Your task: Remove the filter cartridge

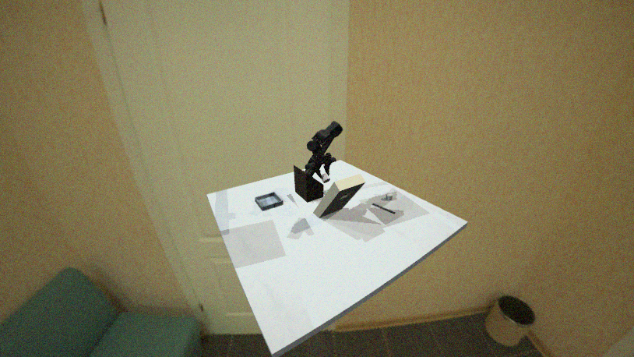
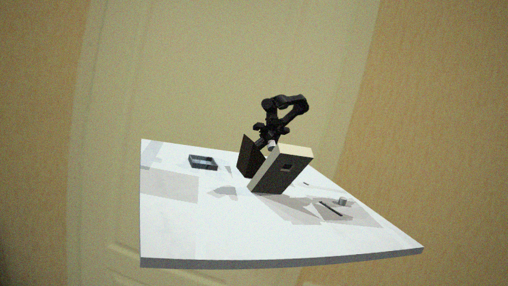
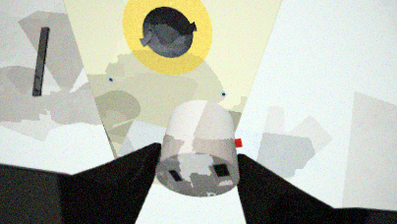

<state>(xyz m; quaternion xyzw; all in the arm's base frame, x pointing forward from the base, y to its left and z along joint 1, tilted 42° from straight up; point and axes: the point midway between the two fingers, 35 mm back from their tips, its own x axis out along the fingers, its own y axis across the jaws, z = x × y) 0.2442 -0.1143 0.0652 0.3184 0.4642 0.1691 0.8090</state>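
My gripper tip is 340 mm past the dark tray, 240 mm to the left of it and 250 mm above it. Round my gripper tip: filter cartridge (right at my gripper tip); wedge block (70 mm ahead, 40 mm to the left, 110 mm below).
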